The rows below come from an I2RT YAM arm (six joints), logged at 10 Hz.
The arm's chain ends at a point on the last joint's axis. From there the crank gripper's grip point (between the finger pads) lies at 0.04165 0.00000 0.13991 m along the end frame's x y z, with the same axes.
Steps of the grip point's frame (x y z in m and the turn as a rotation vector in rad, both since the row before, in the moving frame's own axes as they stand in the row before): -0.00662 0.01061 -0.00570 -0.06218 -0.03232 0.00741; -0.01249 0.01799 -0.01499 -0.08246 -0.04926 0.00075; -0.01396 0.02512 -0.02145 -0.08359 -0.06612 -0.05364; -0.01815 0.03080 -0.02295 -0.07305 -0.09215 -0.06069; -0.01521 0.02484 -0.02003 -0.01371 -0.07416 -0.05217
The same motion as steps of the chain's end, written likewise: -0.00205 0.00158 -0.00669 -0.06218 -0.03232 0.00741; -0.00555 0.00636 -0.01639 -0.08246 -0.04926 0.00075; -0.00489 0.01532 -0.02350 -0.08359 -0.06612 -0.05364; -0.00535 0.02260 -0.02590 -0.07305 -0.09215 -0.06069; -0.00473 0.02480 -0.02273 -0.01371 -0.07416 -0.05217
